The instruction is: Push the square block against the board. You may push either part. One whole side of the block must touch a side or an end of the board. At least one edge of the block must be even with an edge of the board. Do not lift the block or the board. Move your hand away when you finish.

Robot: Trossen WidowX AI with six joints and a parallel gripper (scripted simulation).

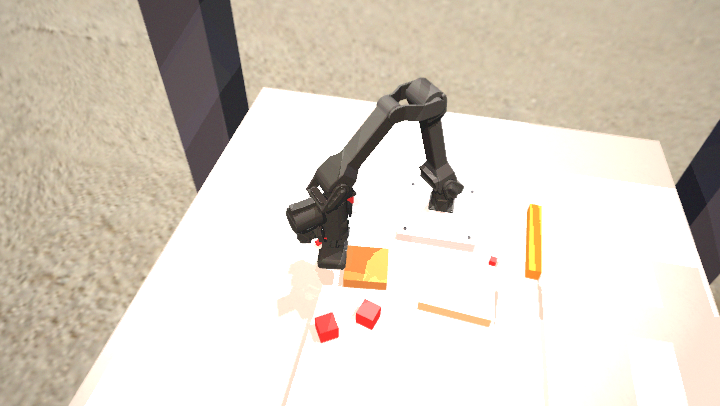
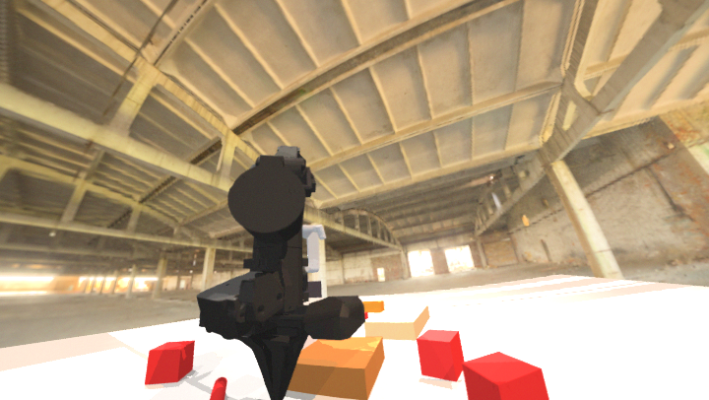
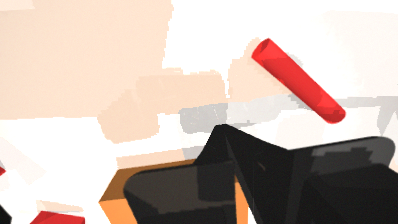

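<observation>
My gripper tip is 5 cm past the red rod and 3 cm to the left of it. Also, from my gripper tip: square block 8 cm to the left, 3 cm ahead, 1 cm above; then small red cube 37 cm to the left, 6 cm behind, 1 cm above; then long yellow bar 47 cm to the left, 14 cm behind, 1 cm above.
</observation>
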